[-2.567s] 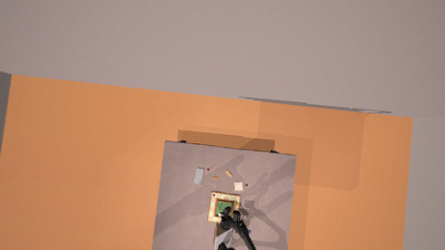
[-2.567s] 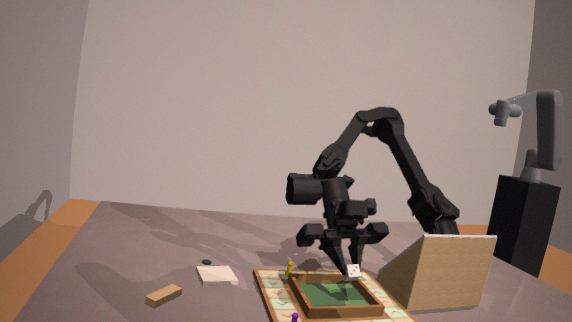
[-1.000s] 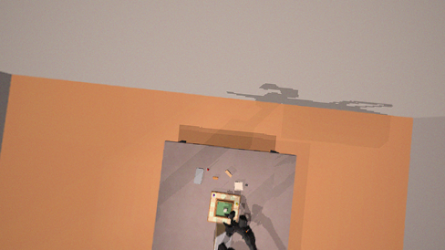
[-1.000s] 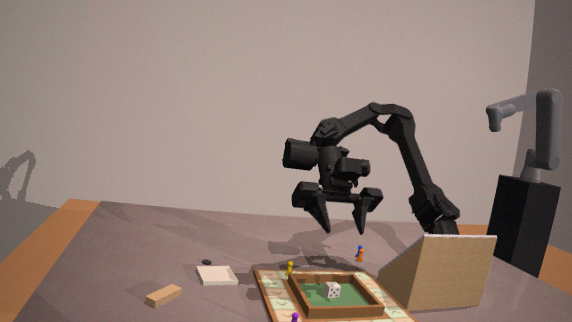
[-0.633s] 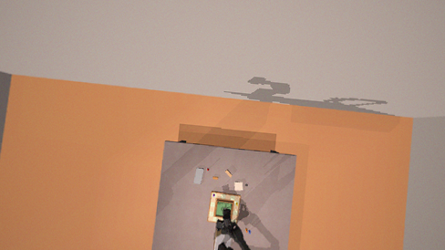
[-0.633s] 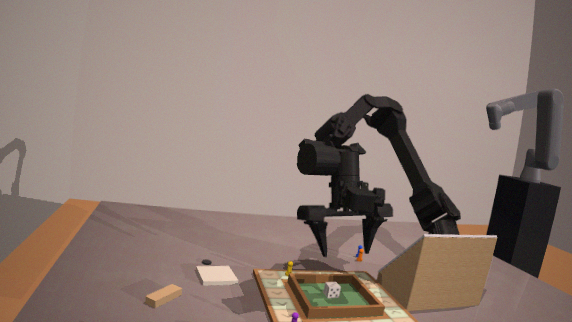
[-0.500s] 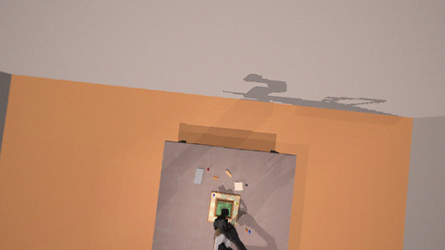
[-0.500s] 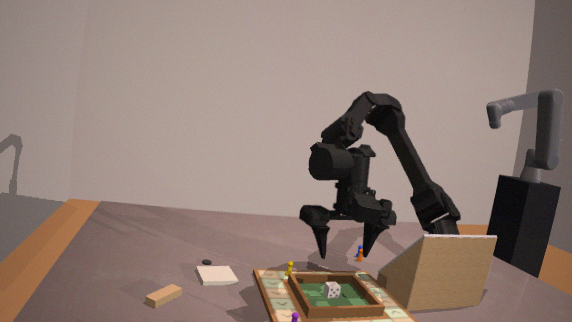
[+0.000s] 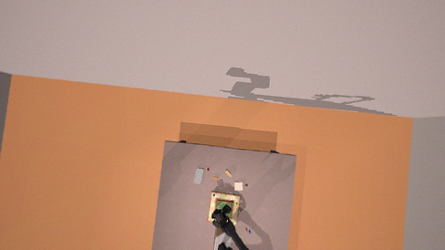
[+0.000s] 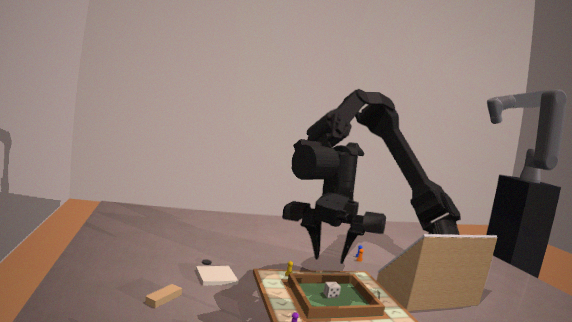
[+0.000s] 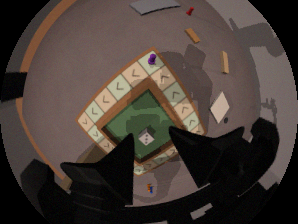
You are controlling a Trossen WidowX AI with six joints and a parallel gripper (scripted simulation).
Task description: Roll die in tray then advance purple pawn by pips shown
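Now: gripper tip 7 cm short of the purple pawn, 9 cm to the right of it and 8 cm above it. Also, from my gripper tip: white slab (20 cm ahead, 12 cm to the right, 10 cm below); yellow pawn (4 cm ahead, 14 cm to the right, 8 cm below); white die (3 cm behind, 4 cm to the right, 8 cm below).
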